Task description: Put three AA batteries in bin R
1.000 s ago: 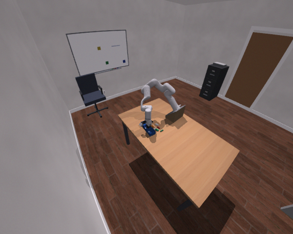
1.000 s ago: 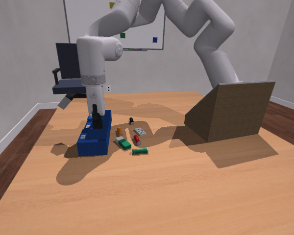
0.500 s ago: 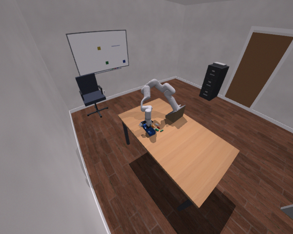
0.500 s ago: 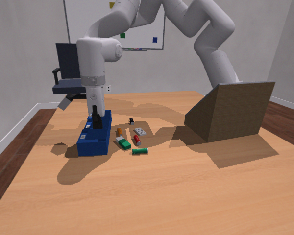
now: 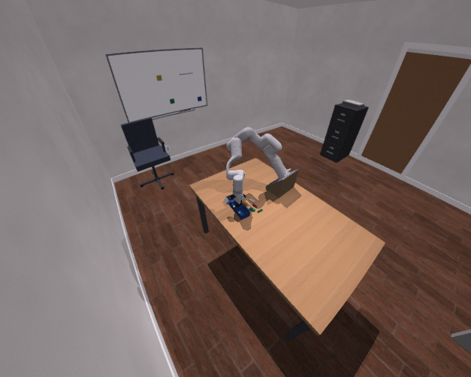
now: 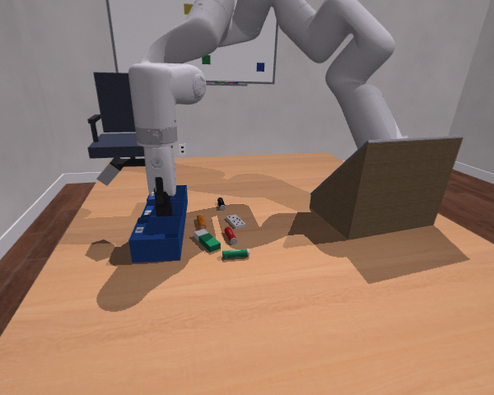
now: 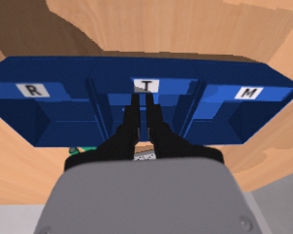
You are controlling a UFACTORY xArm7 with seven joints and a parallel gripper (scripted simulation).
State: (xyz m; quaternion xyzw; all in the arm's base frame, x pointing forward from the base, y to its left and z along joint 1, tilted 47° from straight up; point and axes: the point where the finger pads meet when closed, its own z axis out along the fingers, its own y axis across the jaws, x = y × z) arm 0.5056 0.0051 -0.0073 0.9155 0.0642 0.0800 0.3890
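Now: the bin 10 mm below my hand. Also, from my hand: red battery: 140 mm behind, 60 mm to the left, 30 mm below; green-and-white block: 90 mm behind, 70 mm to the left, 30 mm below; orange battery: 80 mm behind, 30 mm below.
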